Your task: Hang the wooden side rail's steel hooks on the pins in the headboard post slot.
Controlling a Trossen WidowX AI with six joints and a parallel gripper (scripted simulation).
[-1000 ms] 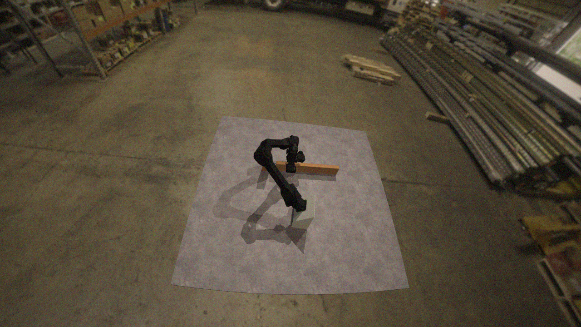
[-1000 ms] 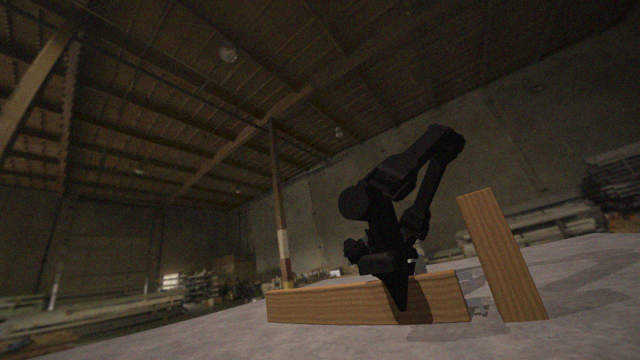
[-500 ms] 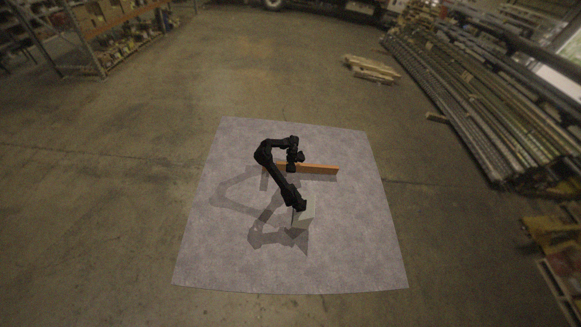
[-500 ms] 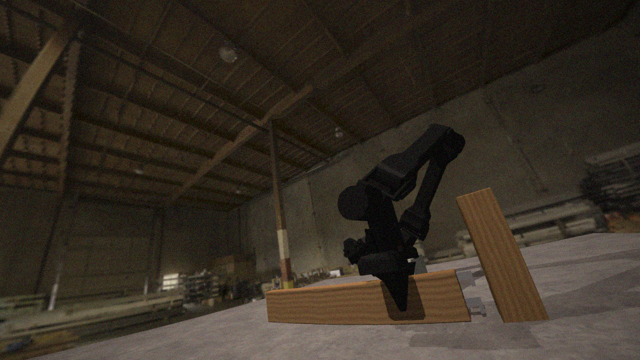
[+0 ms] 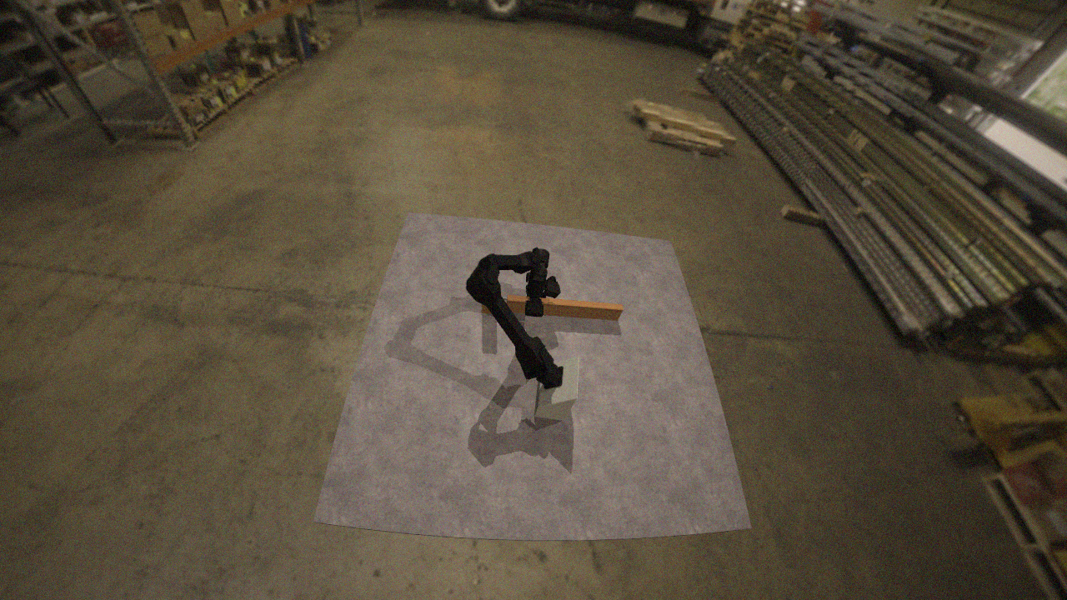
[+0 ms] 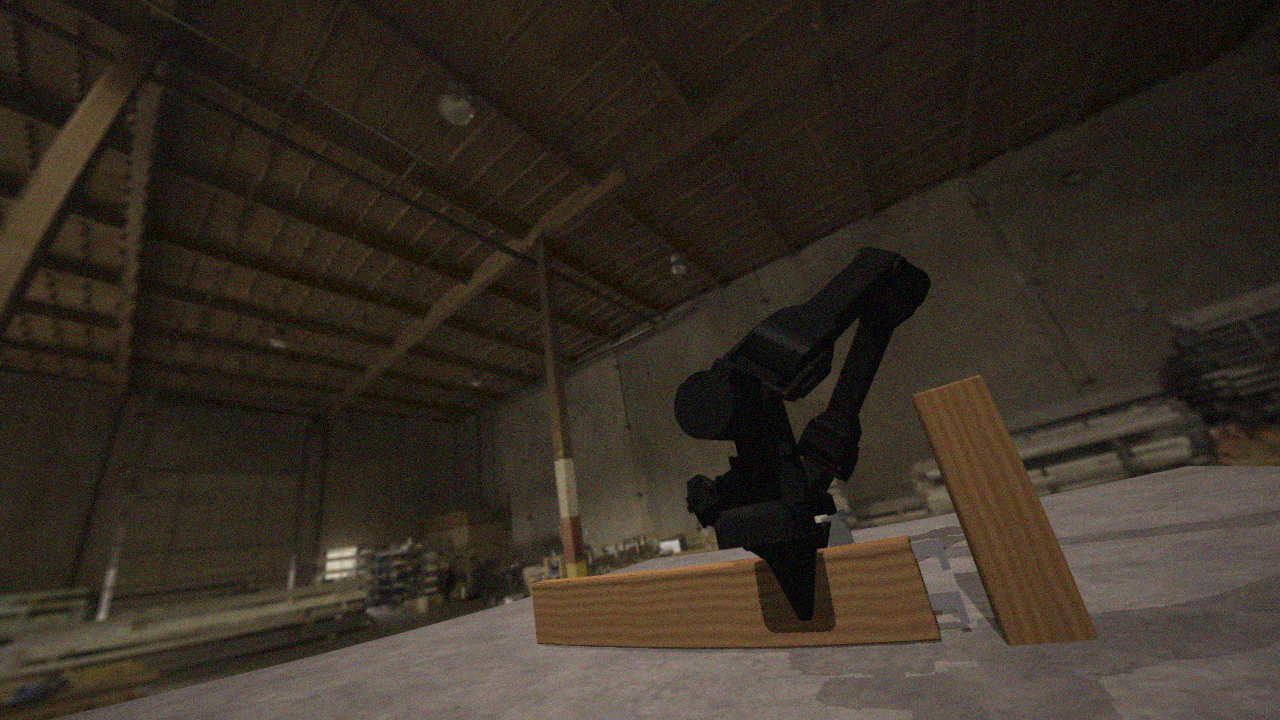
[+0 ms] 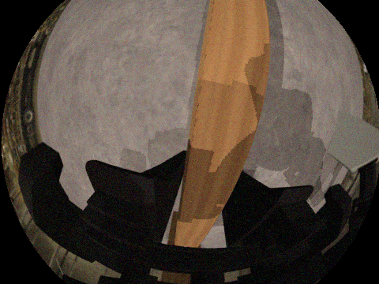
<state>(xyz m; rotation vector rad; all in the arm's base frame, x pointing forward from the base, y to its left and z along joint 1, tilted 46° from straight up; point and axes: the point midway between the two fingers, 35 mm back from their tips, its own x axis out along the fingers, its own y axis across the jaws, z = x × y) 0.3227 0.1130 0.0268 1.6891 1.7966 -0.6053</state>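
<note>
The headboard post lies 16 cm to the left of my gripper tip, 6 cm above it and 2 cm behind it.
</note>
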